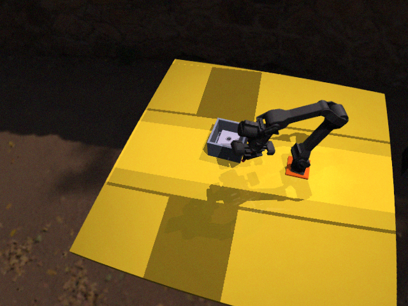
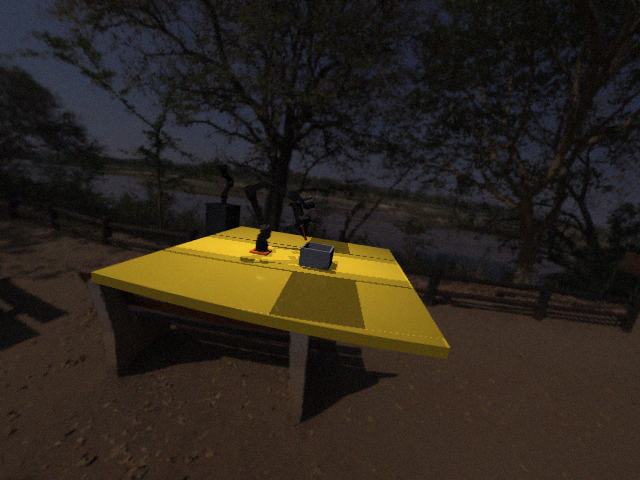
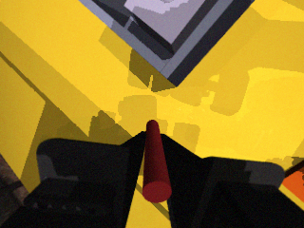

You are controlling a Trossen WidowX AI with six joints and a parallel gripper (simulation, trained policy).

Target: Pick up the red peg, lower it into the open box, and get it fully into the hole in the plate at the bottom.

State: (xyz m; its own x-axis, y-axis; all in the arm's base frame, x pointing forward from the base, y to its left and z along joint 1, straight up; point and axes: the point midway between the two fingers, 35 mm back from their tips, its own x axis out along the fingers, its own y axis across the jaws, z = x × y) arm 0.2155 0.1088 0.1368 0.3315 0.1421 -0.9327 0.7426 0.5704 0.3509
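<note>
The plate lies 12 cm ahead of my gripper tip, 12 cm to the right of it and 7 cm below it. Also, from my gripper tip: red peg 2 cm above; grey box 12 cm ahead, 12 cm to the right, 9 cm below.
</note>
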